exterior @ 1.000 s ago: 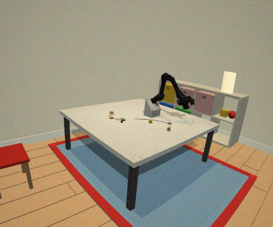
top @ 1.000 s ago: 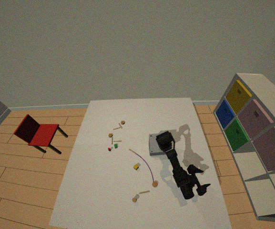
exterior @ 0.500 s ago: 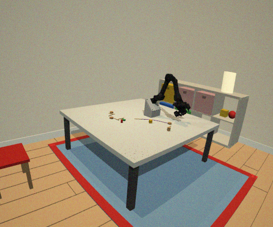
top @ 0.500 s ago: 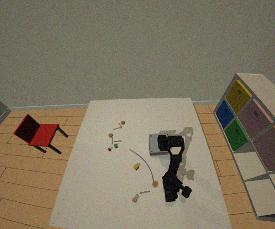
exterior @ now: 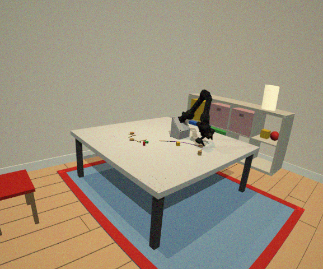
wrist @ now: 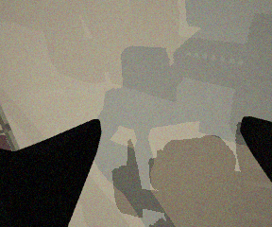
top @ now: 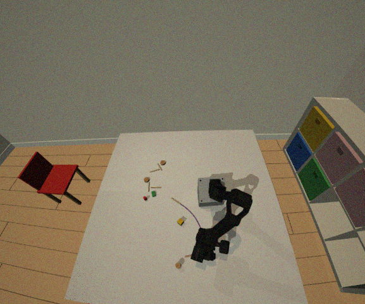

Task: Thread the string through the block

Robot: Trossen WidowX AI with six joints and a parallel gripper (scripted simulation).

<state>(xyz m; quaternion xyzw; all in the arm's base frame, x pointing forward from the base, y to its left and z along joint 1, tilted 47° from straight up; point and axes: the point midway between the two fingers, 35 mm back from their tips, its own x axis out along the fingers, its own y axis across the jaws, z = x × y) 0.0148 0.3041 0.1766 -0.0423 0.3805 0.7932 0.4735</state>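
The round wooden button lies 7 cm ahead of my gripper tip, 3 cm to the right of it and 2 cm below it. The rest, counted from my gripper tip: wooden cylinder: 23 cm ahead, 8 cm to the left, 1 cm below; then yellow-brown wooden block: 22 cm ahead, 16 cm to the right, 1 cm below; then green cube: 41 cm ahead, 36 cm to the right, 2 cm below.
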